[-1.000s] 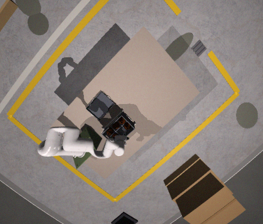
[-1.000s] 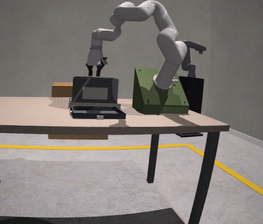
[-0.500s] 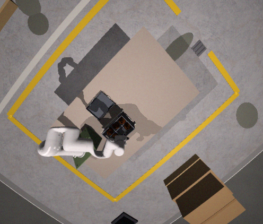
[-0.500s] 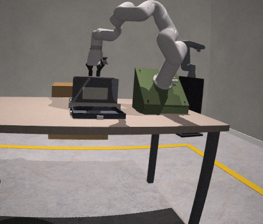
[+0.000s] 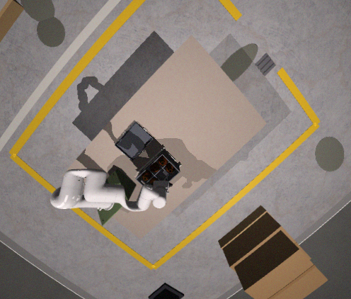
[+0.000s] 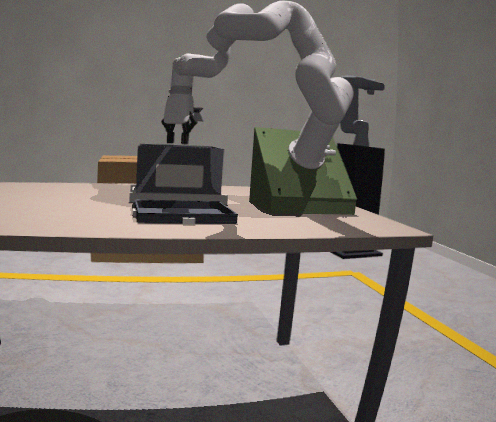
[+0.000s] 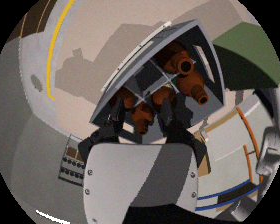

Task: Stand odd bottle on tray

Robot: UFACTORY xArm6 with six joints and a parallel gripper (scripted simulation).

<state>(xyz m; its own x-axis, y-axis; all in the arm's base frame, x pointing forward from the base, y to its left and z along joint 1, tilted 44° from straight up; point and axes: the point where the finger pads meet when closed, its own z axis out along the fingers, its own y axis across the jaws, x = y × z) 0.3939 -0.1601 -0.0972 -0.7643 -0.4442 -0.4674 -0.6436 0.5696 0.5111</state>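
Now: the dark crate 40 mm to the left of my hand and 110 mm below it. Also, from my hand: glass bottle: 80 mm behind, 10 mm to the left, 110 mm below; flat dark tray: 40 mm ahead, 340 mm to the left, 190 mm below.
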